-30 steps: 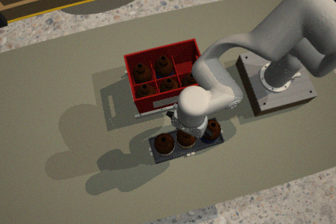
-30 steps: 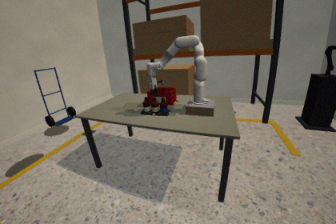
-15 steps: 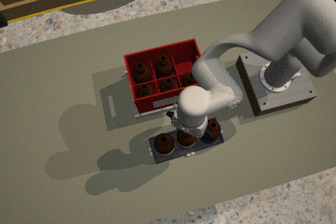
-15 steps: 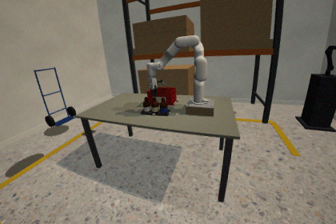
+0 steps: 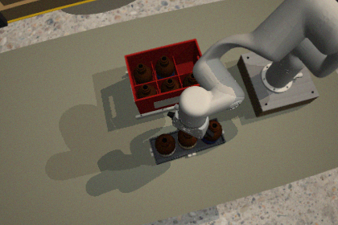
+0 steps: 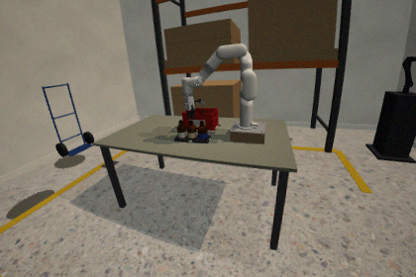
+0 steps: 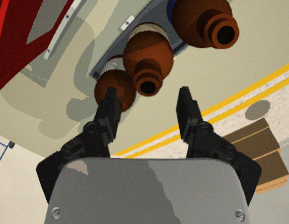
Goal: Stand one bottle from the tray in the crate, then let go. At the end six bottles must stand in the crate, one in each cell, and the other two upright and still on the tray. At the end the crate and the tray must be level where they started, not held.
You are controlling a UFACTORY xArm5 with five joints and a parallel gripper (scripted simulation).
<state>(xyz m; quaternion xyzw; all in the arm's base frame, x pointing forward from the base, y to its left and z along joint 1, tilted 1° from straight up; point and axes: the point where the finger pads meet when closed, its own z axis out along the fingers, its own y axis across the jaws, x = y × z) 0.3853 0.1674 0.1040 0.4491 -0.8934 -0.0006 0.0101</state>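
The dark tray lies 180 mm below my hand. From my hand the other things lie so: crate (230 mm to the right, 110 mm below, 40 mm ahead).
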